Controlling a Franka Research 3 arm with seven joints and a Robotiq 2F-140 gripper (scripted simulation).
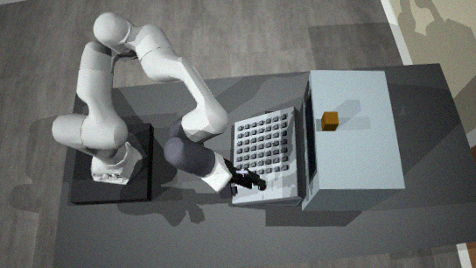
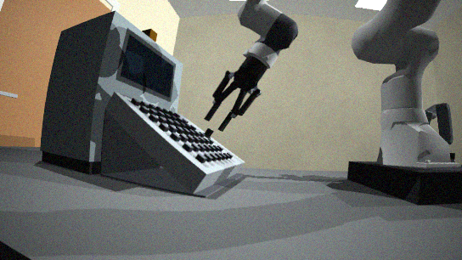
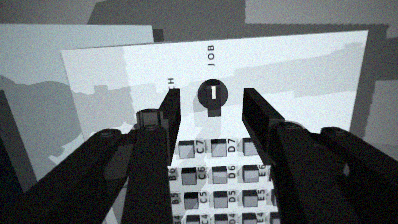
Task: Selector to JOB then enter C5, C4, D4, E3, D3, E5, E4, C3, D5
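My hand is 5 cm above the black selector knob, 3 cm short of it and 1 cm to the left of it. Round my hand: C6 key (9 cm to the left, 7 cm ahead, 4 cm below); E6 key (9 cm to the left, 8 cm below, 1 cm ahead); D6 key (9 cm to the left, 6 cm below, 4 cm ahead).
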